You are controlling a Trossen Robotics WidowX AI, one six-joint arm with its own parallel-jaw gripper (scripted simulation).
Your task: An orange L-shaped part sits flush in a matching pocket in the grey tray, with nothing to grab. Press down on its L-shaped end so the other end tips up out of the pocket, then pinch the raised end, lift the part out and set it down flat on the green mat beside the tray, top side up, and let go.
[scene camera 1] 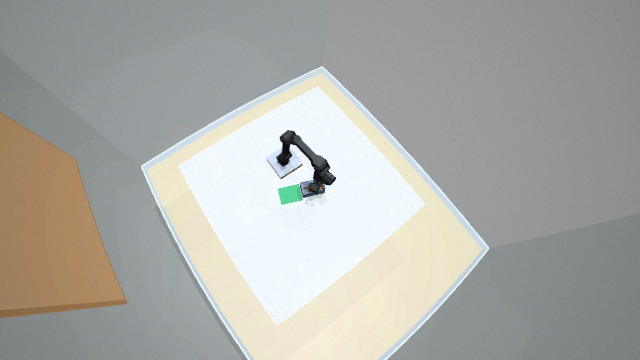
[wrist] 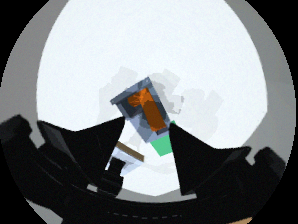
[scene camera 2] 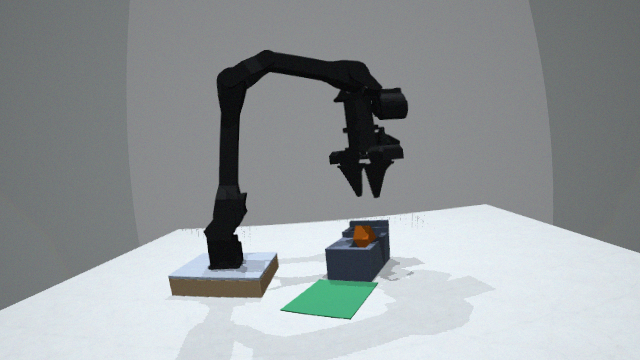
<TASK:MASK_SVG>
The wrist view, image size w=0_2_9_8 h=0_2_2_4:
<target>my gripper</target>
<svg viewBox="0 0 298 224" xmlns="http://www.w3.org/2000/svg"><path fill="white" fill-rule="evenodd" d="M0 123L1 147L17 188L25 200L51 209L63 218L61 224L235 224L245 218L253 218L263 208L286 169L285 160L275 155L277 152L273 152L269 145L255 153L254 165L251 165L246 160L246 155L249 156L251 152L250 145L226 149L213 148L178 127L176 123L170 123L170 147L173 149L181 196L196 193L197 198L174 202L120 200L92 192L92 189L86 186L100 184L102 173L124 131L122 128L125 117L114 117L105 123L80 131L69 131L47 121L37 120L37 128L40 129L40 135L43 135L44 145L37 149L31 140L31 125L25 117L15 115L5 120L5 123Z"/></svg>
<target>orange L-shaped part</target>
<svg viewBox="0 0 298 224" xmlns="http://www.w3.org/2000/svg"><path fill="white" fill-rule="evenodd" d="M146 87L141 89L140 92L134 93L133 96L128 97L128 103L134 108L141 104L142 108L144 108L146 119L148 119L149 125L152 127L152 131L157 131L157 129L166 127L164 120L162 120L160 109L158 109L152 93Z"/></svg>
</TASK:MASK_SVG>
